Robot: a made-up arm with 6 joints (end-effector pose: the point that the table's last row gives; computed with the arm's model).
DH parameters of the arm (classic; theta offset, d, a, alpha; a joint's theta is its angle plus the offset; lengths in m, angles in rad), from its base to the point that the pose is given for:
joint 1: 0 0.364 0 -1.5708
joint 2: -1.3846 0 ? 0
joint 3: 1.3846 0 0.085 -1.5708
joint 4: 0 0.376 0 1.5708
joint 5: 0 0 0.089 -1.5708
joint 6: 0 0.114 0 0
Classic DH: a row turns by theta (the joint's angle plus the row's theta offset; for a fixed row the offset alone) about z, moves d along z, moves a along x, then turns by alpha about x.
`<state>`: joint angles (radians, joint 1 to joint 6).
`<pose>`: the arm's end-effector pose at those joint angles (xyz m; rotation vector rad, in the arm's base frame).
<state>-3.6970 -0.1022 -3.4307 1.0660 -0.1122 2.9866</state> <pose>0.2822 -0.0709 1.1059 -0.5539 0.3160 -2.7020</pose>
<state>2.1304 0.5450 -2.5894 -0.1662 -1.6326 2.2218</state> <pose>-0.2255 0.3263 0.9238 0.5569 -0.1999 1.1431</pose>
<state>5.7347 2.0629 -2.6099 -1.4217 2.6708 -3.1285</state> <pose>0.3532 -0.3677 -0.0911 -0.2696 -0.7433 0.9695</pose>
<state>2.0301 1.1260 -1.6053 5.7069 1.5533 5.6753</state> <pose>-0.1874 0.5171 0.0352 0.1458 2.0169 -0.5166</pose>
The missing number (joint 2, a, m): 0.3511
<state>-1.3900 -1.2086 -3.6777 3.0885 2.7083 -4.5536</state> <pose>-0.0954 0.5599 0.2832 1.8395 -0.0083 0.2929</pose>
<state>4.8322 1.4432 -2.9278 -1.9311 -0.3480 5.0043</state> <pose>0.2101 -0.7858 0.3461 0.9650 1.5759 -0.8132</pose>
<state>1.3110 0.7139 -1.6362 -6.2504 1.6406 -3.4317</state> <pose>0.1550 0.5983 0.2785 1.7622 -1.7268 0.4164</pose>
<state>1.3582 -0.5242 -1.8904 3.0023 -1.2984 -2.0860</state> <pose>0.0461 0.1254 0.9035 -2.0573 -0.2650 -0.6137</pose>
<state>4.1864 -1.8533 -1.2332 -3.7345 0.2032 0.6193</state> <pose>0.1464 0.3236 0.8368 -0.1857 0.0526 -2.0621</pose>
